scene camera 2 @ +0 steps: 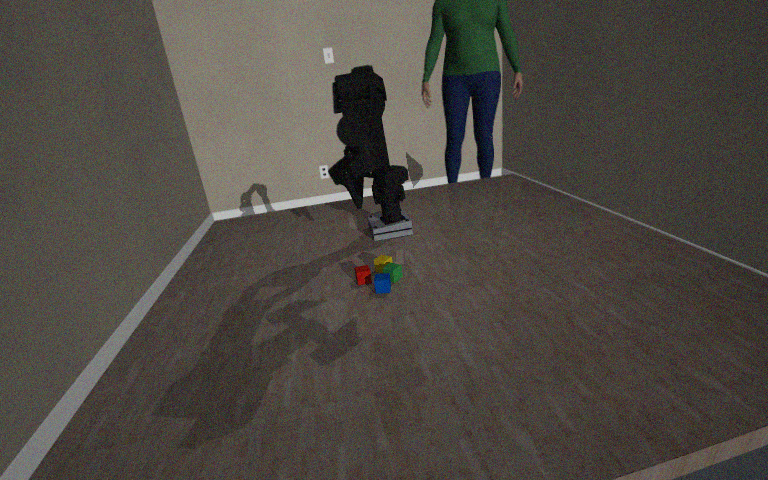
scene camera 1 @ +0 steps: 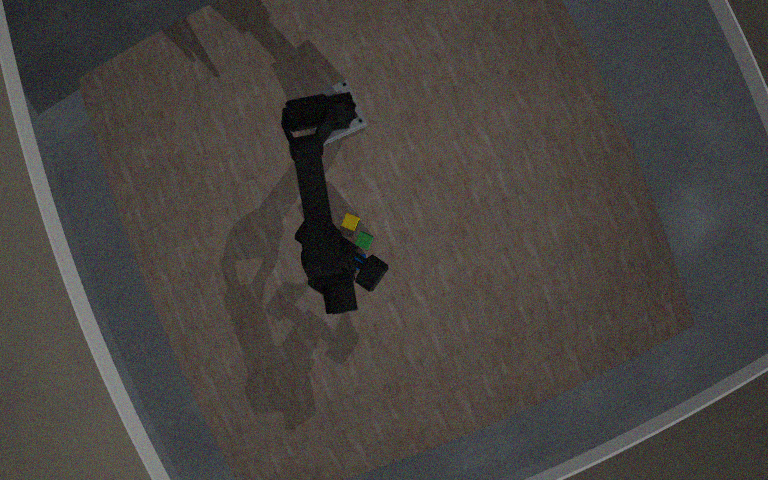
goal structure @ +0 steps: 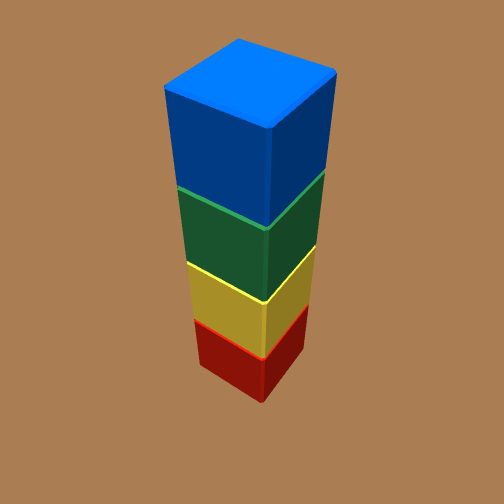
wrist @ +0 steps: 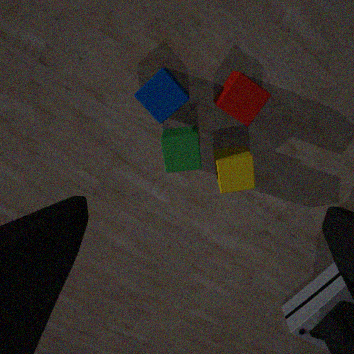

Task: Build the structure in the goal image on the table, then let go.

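A blue cube (scene camera 1: 360, 259) (scene camera 2: 382, 284) (wrist: 161, 95), a green cube (scene camera 1: 364, 240) (scene camera 2: 393, 272) (wrist: 181, 150), a yellow cube (scene camera 1: 350, 221) (scene camera 2: 382, 262) (wrist: 236, 172) and a red cube (scene camera 2: 363, 275) (wrist: 243, 97) lie on the table, close together but apart, none stacked. In the wrist view, blue and red are at the top, green and yellow below them. In scene camera 1 the arm hides the red cube and most of the blue one. My gripper (wrist: 208, 213) is open and empty, above the table; its fingertips lie below the cubes in the wrist view.
The arm's grey base plate (scene camera 1: 361, 122) (scene camera 2: 390, 230) (wrist: 312, 300) stands behind the cubes in scene camera 2. A person (scene camera 2: 471, 45) in a green top stands by the back wall. The arm's shadow falls across the table (scene camera 1: 509, 226).
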